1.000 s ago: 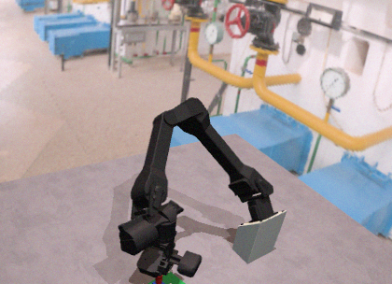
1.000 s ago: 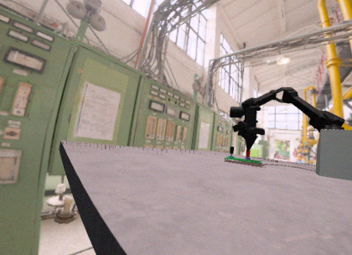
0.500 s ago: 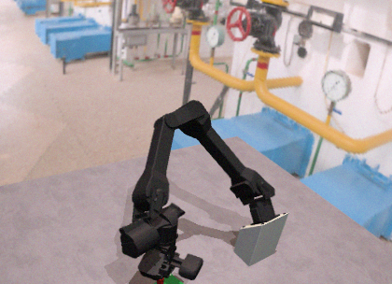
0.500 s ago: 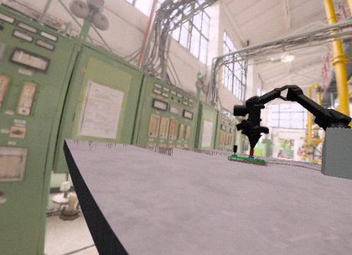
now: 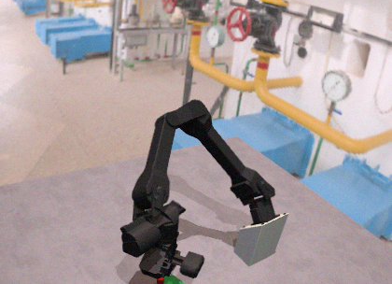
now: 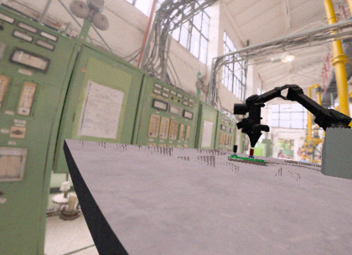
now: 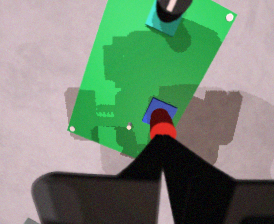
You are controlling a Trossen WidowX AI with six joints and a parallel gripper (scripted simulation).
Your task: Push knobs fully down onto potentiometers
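Now: gripper tip 30 mm above the red knob. Round my gripper tip: black knob 70 mm ahead, 40 mm to the left, 10 mm below.
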